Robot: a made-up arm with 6 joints.
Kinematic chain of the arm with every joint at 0, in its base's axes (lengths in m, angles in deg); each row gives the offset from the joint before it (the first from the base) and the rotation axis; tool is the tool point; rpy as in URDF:
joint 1: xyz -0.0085 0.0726 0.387 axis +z
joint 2: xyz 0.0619 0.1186 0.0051 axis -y
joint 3: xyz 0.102 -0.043 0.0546 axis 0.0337 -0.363 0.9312
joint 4: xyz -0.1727 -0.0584 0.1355 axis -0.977 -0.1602 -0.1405
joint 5: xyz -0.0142 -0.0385 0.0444 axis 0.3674 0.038 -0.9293
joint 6: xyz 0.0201 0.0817 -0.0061 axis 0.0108 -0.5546 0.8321
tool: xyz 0.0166 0.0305 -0.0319 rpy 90 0 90
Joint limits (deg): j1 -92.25..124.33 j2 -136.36..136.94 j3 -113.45..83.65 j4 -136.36..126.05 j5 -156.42..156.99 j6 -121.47..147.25
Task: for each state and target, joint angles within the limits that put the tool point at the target. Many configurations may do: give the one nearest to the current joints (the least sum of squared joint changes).
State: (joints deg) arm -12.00 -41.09 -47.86 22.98 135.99 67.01
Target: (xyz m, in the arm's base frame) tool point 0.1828 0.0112 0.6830
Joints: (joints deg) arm -20.55 -31.56 -44.82 26.33 141.76 66.37
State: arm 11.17 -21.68 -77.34 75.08 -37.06 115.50
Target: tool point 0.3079 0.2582 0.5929
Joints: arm -20.49 -21.05 -94.80 76.52 -58.38 118.83
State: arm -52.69 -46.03 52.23 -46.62 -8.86 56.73
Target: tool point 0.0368 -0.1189 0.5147
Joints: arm -42.84 -55.65 64.09 -26.27 -8.78 54.16
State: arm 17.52 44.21 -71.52 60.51 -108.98 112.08
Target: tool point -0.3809 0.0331 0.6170
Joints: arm 49.31 79.17 -103.73 79.80 -129.03 104.41
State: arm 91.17 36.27 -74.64 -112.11 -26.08 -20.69
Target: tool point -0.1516 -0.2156 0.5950
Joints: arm 112.70 74.31 -92.17 -111.53 -57.15 -8.17
